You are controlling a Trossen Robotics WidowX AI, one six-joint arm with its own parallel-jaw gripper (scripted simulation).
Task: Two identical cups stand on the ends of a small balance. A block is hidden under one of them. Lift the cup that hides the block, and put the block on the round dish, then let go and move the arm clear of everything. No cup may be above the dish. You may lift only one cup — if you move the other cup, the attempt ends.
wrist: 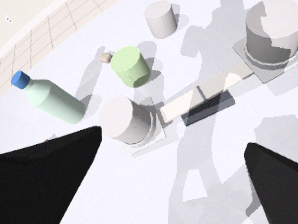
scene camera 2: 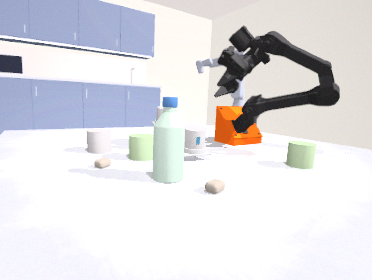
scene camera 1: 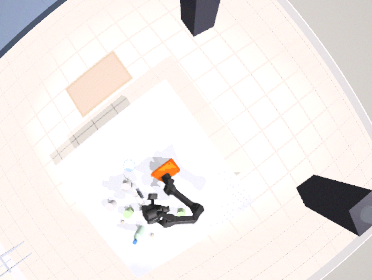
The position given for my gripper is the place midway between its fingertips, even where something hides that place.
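Observation:
Holding nothing, my gripper (scene camera 2: 216, 91) is open. I find the gripper in the wrist view as well (wrist: 173, 141).

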